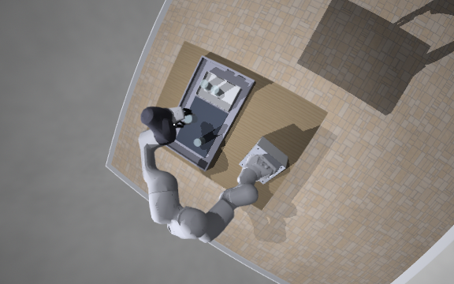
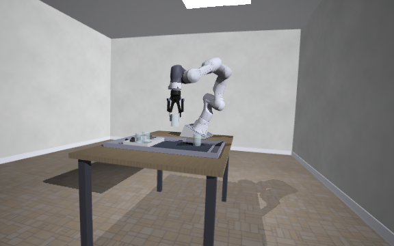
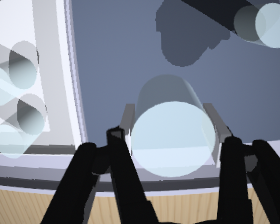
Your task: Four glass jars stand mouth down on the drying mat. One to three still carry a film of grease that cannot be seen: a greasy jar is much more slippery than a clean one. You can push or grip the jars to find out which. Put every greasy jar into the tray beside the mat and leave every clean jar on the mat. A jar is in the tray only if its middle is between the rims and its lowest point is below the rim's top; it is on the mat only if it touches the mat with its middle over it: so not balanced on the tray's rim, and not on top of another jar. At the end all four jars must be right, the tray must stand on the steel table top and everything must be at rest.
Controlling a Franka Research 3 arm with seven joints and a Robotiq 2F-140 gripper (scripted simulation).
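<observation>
Right now my hand is 25 cm to the left of the white tray and 21 cm above it. Also, from my hand: dark drying mat (2 cm behind, 6 cm to the left, 22 cm below).
</observation>
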